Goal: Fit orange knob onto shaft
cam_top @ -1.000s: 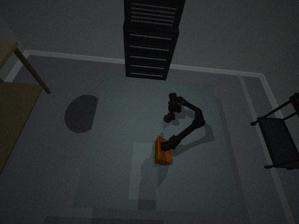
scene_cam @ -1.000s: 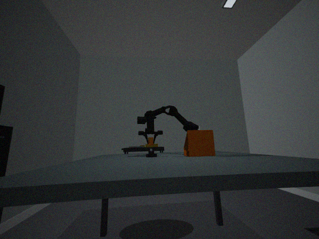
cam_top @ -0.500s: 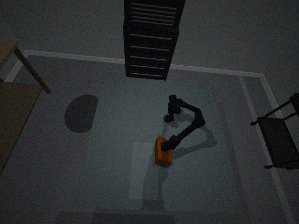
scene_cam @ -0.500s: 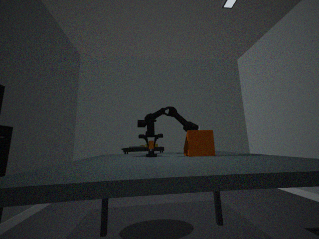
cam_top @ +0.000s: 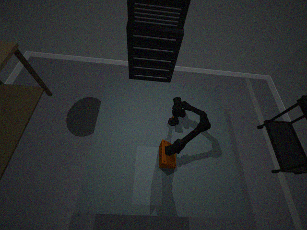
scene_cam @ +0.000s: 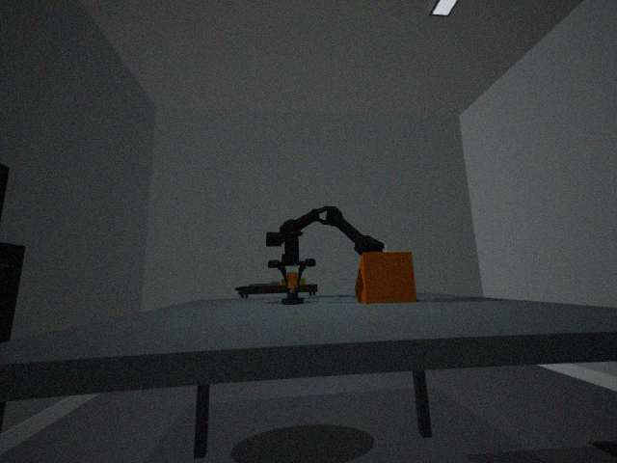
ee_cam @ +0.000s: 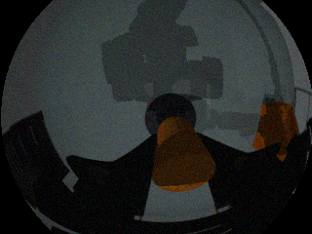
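My gripper tip is 30 mm below the orange knob. Round my gripper tip: dark round pedestal 40 mm below.
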